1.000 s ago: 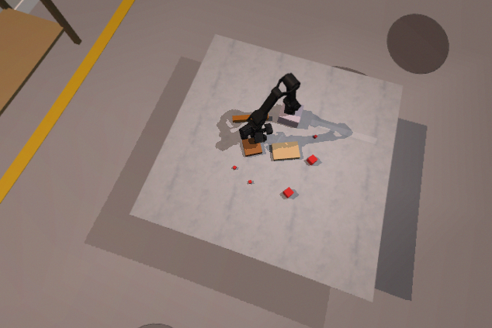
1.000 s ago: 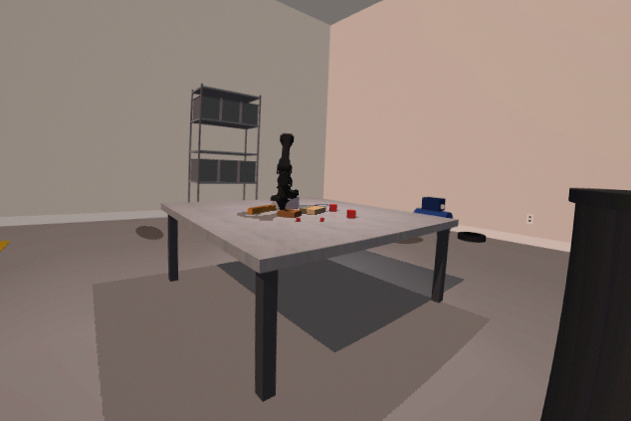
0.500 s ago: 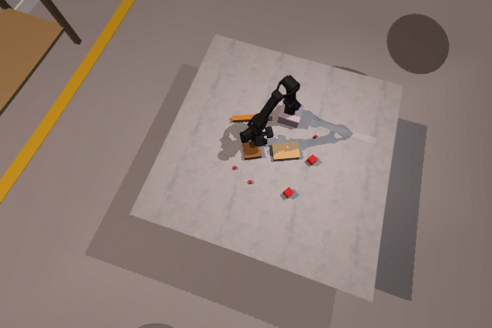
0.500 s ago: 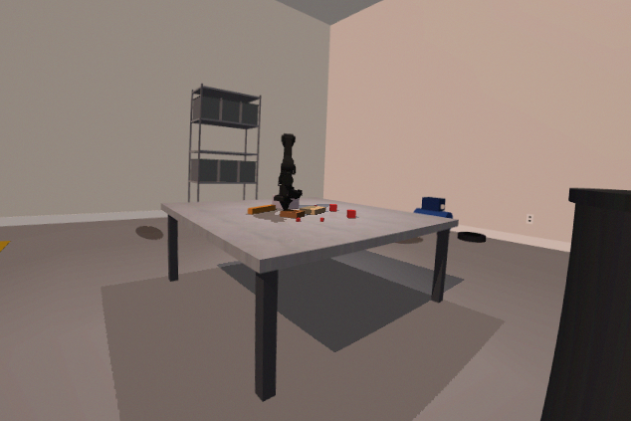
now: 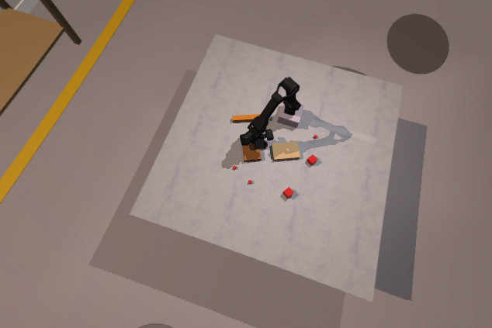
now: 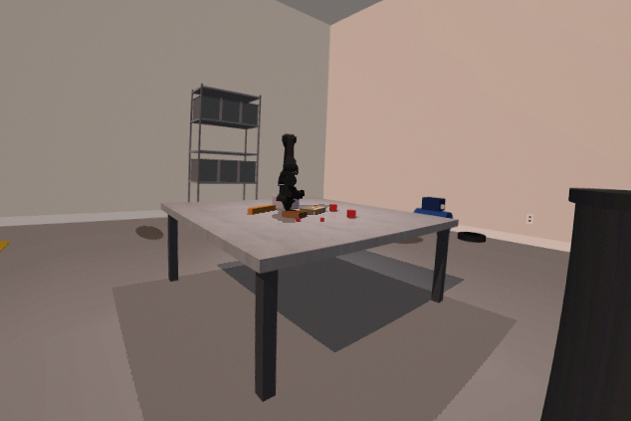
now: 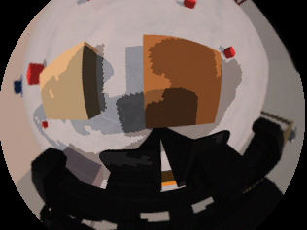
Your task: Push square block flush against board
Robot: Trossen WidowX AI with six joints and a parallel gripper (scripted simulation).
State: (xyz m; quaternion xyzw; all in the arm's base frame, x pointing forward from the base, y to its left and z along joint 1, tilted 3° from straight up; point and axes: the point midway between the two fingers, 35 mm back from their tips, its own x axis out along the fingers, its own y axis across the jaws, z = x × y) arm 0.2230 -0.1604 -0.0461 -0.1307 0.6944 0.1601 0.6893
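My gripper tip is now 7 cm short of the brown square block, 1 cm to the left of it and 1 cm below it. The rest, counted from my gripper tip: tan board (18 cm to the left, 2 cm ahead, 1 cm above); then orange bar (15 cm behind, 6 cm to the right, 1 cm above).
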